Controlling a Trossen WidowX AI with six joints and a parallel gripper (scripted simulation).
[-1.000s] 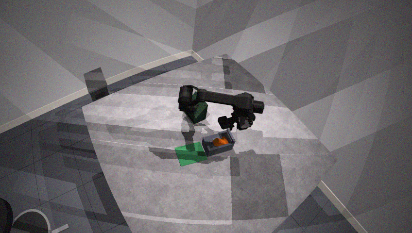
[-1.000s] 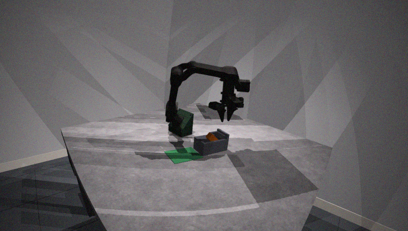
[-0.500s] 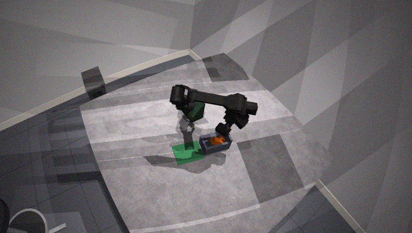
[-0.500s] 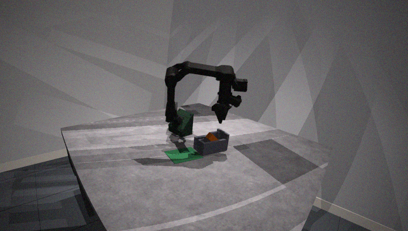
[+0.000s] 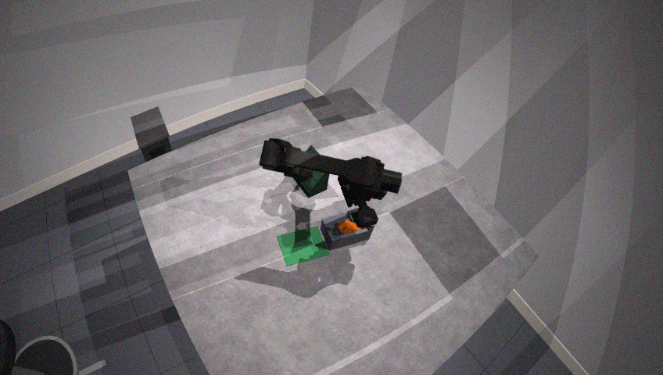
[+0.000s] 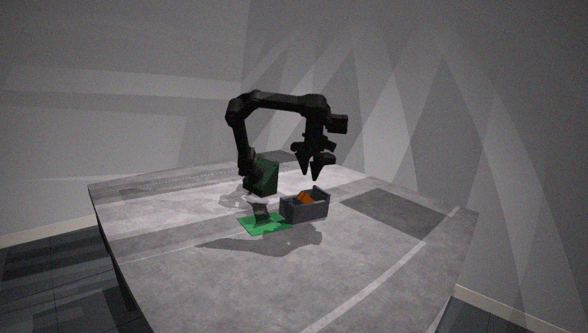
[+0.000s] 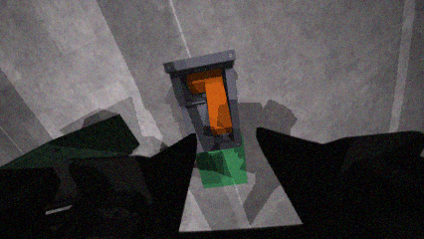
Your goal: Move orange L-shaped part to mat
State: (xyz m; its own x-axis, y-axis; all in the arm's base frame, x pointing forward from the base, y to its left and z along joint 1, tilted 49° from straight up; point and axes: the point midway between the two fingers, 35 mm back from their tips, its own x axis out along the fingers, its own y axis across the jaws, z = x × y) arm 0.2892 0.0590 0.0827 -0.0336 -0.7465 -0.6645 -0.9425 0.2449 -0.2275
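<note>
Now: gripper tip 1 cm past the orange L-shaped part, 3 cm to the right of it and 11 cm above it. Also, from my gripper tip: green mat (6 cm behind, 14 cm to the right, 16 cm below).
</note>
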